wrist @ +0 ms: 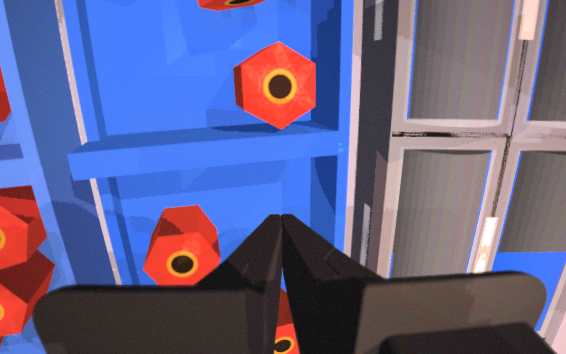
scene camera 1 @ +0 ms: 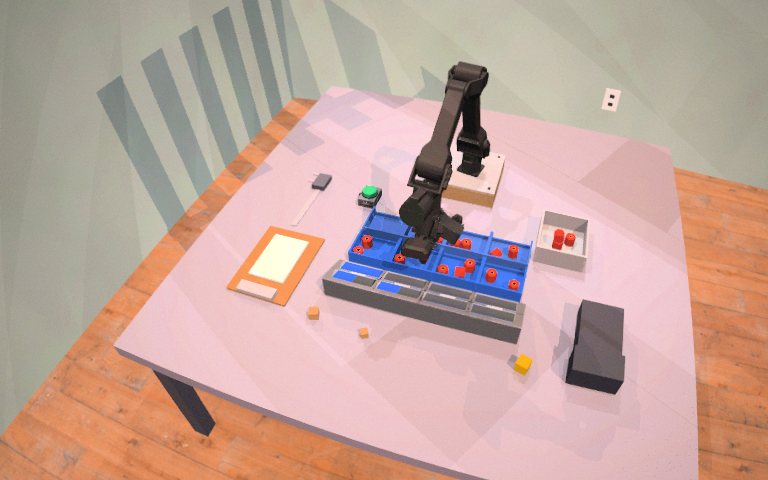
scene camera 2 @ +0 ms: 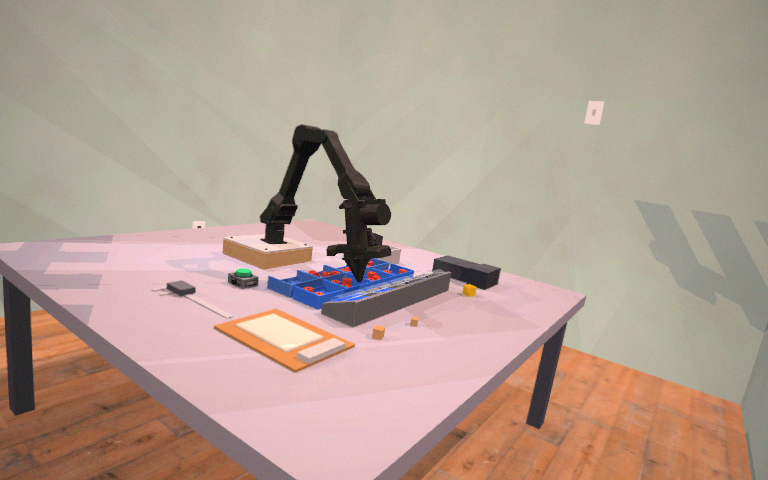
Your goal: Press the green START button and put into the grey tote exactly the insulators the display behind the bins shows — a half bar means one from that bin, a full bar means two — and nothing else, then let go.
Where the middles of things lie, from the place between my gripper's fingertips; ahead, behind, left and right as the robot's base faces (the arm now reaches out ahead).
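The dark box [scene camera 1: 596, 362] is 45 cm to the left of my hand and 3 cm ahead of it. As for the grey tote [scene camera 1: 573, 258], my gripper is 25 cm past it and 28 cm to the right of it.
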